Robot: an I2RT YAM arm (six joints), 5 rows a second.
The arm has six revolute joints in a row. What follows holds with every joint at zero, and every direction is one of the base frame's.
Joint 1 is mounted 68 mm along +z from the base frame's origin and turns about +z.
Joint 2 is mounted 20 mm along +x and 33.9 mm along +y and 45.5 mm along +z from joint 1 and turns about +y.
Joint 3 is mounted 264 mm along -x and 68.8 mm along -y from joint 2 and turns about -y.
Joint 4 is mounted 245 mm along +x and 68.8 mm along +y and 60 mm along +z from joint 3 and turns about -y.
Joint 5 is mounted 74 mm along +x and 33.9 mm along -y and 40.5 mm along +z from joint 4 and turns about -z.
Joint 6 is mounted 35.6 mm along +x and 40.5 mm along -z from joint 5 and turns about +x.
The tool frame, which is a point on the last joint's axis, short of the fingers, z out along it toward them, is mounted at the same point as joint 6; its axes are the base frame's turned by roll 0, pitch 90 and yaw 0 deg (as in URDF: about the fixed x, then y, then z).
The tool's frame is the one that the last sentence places.
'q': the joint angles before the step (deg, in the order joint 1, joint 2, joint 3, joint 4, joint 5, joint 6). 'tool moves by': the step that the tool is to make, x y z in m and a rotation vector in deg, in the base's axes. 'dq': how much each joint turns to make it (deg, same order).
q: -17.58, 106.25, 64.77, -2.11, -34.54, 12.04
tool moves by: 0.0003, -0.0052, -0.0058, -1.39, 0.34, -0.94
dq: -0.62, 0.89, -0.08, 0.53, 1.22, -0.97
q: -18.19, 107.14, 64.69, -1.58, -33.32, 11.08
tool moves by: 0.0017, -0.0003, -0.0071, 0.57, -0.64, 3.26
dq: -0.18, 1.40, 0.17, 0.35, -2.98, -2.29
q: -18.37, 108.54, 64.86, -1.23, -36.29, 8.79
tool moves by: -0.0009, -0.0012, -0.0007, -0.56, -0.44, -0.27
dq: -0.18, -0.10, -0.44, 0.78, 0.34, -0.27
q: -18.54, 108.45, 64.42, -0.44, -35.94, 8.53
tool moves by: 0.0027, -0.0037, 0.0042, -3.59, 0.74, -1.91
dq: -0.10, 0.02, 1.51, -1.94, 3.85, -1.58
